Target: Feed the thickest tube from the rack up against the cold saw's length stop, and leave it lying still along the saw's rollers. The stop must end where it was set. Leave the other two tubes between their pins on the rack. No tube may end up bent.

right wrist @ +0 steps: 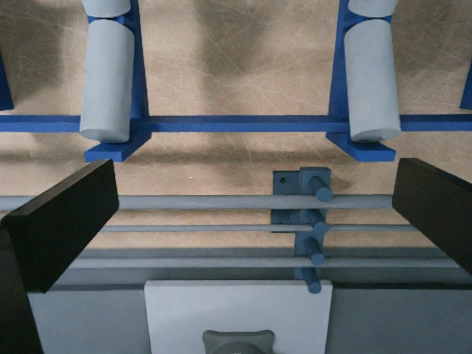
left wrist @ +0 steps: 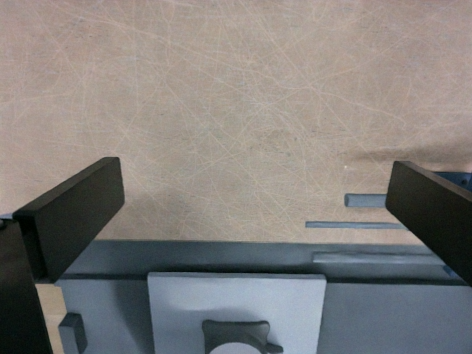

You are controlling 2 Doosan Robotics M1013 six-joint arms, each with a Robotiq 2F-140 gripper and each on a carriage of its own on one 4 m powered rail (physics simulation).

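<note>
The thickest tube (left wrist: pixel 367 200) (right wrist: pixel 210 202) lies on the rack (right wrist: pixel 306 176), on the side toward the rollers. The thinnest tube (left wrist: pixel 350 225) (right wrist: pixel 200 228) is beside it, and the middle-sized tube (left wrist: pixel 375 258) (right wrist: pixel 190 262) is nearest the rail. All three look straight, with rack pins between them. My left gripper (left wrist: pixel 255 181) is open and empty, with the tubes' ends near its right finger. My right gripper (right wrist: pixel 255 182) is open above the tubes, its fingers spread along their length. Two of the saw's rollers (right wrist: pixel 107 80) (right wrist: pixel 372 80) show bare. The length stop does not show.
The rollers' blue frame (right wrist: pixel 240 123) runs parallel to the tubes in the right wrist view. The grey rail (left wrist: pixel 400 310) (right wrist: pixel 400 320) crosses the bottom of both views, with a pale carriage plate (left wrist: pixel 175 310) (right wrist: pixel 175 310) on it. A dark block (left wrist: pixel 72 332) stands at lower left.
</note>
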